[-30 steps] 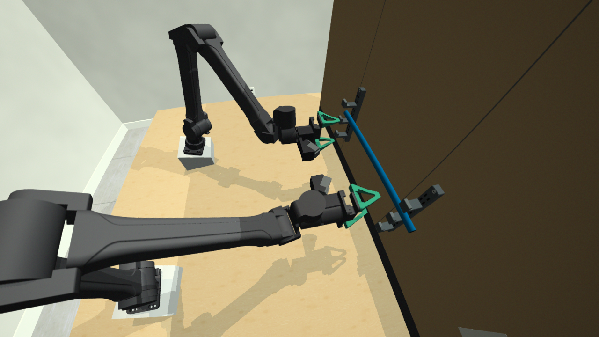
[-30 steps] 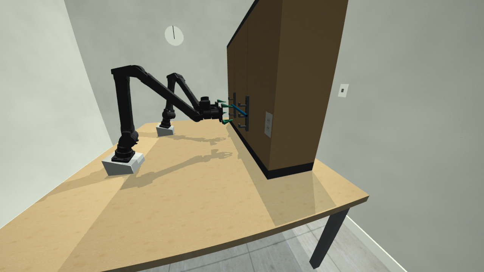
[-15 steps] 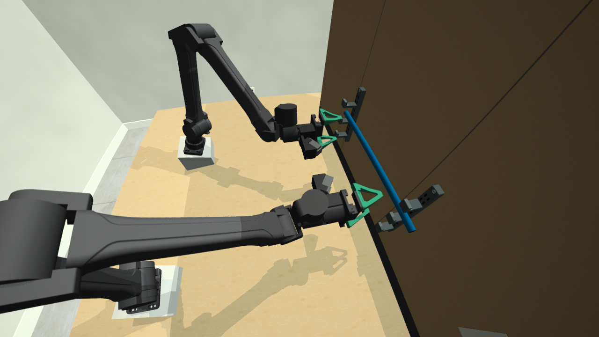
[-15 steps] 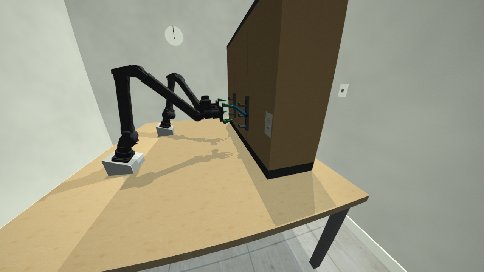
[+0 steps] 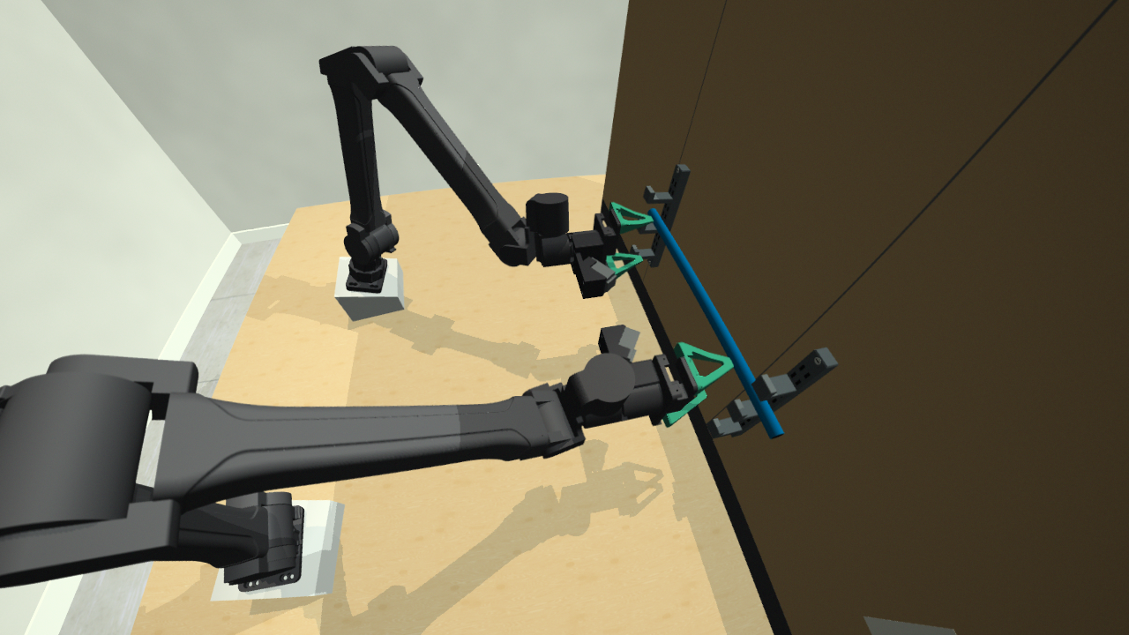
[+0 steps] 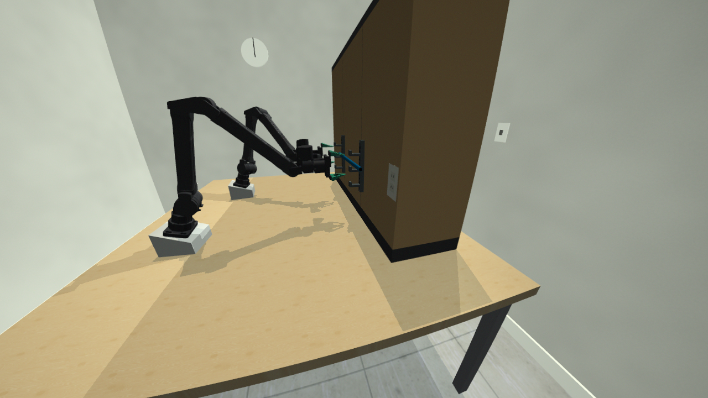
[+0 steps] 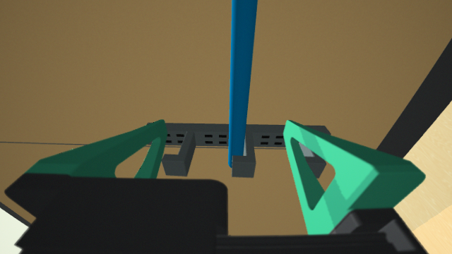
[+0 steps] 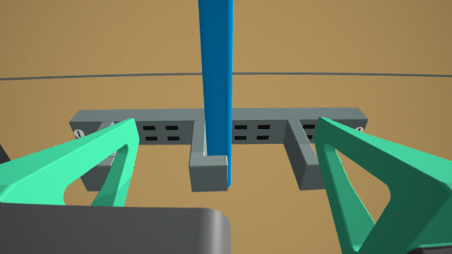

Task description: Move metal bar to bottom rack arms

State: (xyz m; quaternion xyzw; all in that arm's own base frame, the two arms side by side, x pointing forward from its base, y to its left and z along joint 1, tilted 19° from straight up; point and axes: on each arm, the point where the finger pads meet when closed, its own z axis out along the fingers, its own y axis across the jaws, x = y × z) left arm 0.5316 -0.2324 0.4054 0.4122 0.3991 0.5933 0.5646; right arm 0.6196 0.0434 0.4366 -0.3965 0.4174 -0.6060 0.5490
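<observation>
The blue metal bar lies 13 cm to the right of my left hand, 8 cm ahead of it and 1 cm below it. Also, from my left hand: black plinth: 27 cm below, 11 cm ahead, 9 cm to the right; then tall brown cabinet: 25 cm ahead, 15 cm above, 6 cm to the right.
My right gripper is now 160 mm to the right of the blue metal bar, 40 mm short of it and 10 mm above it. Also, from my right hand: black plinth (260 mm below, 210 mm to the left, 60 mm ahead); tall brown cabinet (230 mm to the left, 210 mm ahead, 160 mm above).
</observation>
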